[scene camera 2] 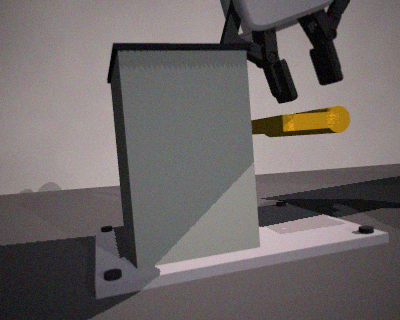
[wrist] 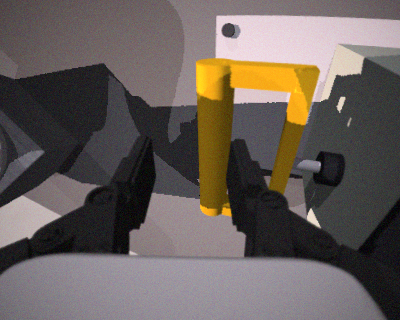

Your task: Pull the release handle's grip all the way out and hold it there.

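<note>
The yellow release handle [scene camera 2: 310, 121] is a frame that sticks out sideways from the grey-green housing [scene camera 2: 190, 150] [wrist: 370, 115]. Its thick round grip [wrist: 215, 140] is the bar farthest from the housing. A short metal rod [wrist: 308, 165] runs from a black collar on the housing toward the handle's inner bar. My gripper [scene camera 2: 308, 87] [wrist: 191, 158] is open, partly spread, and empty. In the scene view its fingertips are above the handle and apart from it. In the wrist view the grip shows between the fingers, close beside the right finger, which hides part of the handle's lower end.
The housing stands on a pale base plate [scene camera 2: 215, 260] [wrist: 280, 30] with dark bolts, such as one bolt [scene camera 2: 366, 229] at its right end. The housing's black top edge [scene camera 2: 180, 47] is close to the gripper's left finger linkage in the scene view. Dark shadows lie behind the plate.
</note>
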